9 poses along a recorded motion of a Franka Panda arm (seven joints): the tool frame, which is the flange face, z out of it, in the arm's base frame.
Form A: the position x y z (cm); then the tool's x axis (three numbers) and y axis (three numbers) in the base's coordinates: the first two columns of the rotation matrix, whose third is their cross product.
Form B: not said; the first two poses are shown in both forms.
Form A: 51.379 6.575 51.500 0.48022 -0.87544 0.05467 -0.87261 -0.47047 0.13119
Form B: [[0.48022 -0.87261 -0.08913 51.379], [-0.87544 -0.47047 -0.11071 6.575], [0.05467 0.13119 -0.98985 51.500], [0 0 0 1]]
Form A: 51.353 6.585 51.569 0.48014 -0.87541 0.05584 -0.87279 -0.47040 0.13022
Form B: [[0.48014 -0.87279 -0.08773 51.353], [-0.87541 -0.47040 -0.11126 6.585], [0.05584 0.13022 -0.98991 51.569], [0 0 0 1]]
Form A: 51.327 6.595 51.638 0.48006 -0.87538 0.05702 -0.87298 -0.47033 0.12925
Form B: [[0.48006 -0.87298 -0.08632 51.327], [-0.87538 -0.47033 -0.11183 6.595], [0.05702 0.12925 -0.98998 51.638], [0 0 0 1]]
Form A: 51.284 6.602 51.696 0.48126 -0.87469 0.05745 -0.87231 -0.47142 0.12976
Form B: [[0.48126 -0.87231 -0.08642 51.284], [-0.87469 -0.47142 -0.11256 6.602], [0.05745 0.12976 -0.98988 51.696], [0 0 0 1]]
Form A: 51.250 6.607 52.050 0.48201 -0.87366 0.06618 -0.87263 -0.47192 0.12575
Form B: [[0.48201 -0.87263 -0.07863 51.250], [-0.87366 -0.47192 -0.11836 6.607], [0.06618 0.12575 -0.98985 52.050], [0 0 0 1]]
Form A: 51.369 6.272 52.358 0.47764 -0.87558 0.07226 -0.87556 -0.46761 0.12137
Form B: [[0.47764 -0.87556 -0.07248 51.369], [-0.87558 -0.46761 -0.12124 6.272], [0.07226 0.12137 -0.98997 52.358], [0 0 0 1]]
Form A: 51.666 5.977 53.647 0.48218 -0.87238 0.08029 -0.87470 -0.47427 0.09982
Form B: [[0.48218 -0.87470 -0.04900 51.666], [-0.87238 -0.47427 -0.11836 5.977], [0.08029 0.09982 -0.99175 53.647], [0 0 0 1]]
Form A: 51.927 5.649 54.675 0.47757 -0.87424 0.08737 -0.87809 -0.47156 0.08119
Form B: [[0.47757 -0.87809 -0.02978 51.927], [-0.87424 -0.47156 -0.11549 5.649], [0.08737 0.08119 -0.99286 54.675], [0 0 0 1]]
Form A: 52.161 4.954 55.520 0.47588 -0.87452 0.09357 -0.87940 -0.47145 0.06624
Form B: [[0.47588 -0.87940 -0.01381 52.161], [-0.87452 -0.47145 -0.11381 4.954], [0.09357 0.06624 -0.99341 55.520], [0 0 0 1]]
